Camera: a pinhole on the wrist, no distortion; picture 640 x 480 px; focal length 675.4 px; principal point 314.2 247.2 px. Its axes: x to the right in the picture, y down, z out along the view. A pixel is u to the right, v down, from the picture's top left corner.
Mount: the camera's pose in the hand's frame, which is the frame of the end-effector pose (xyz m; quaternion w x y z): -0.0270 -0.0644 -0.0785 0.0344 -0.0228 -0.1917 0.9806
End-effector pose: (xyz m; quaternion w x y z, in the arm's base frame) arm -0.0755 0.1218 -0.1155 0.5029 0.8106 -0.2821 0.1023
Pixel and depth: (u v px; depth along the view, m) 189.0 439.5 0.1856
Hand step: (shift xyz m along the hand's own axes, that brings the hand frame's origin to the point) -0.0066 -0.1853 0.0744
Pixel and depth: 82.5 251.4 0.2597
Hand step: 0.0467 -0.1699 0.1640
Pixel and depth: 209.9 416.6 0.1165
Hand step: -0.0175 -0.1364 0.0189
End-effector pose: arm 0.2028 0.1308 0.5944 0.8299 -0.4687 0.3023 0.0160
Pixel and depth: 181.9 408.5 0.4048
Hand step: 0.0229 -0.3113 0.2621
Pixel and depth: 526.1 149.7 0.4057
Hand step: -0.1739 -0.1525 0.3151
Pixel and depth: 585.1 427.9 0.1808
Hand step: -0.1126 -0.1713 0.0683
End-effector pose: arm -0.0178 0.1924 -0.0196 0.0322 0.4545 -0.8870 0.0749
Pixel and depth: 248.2 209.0 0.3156
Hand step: -0.0135 -0.1684 0.2213
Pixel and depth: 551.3 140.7 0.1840
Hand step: -0.1003 -0.1016 0.1007
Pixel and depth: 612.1 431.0 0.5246
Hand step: -0.2964 -0.3751 0.3458
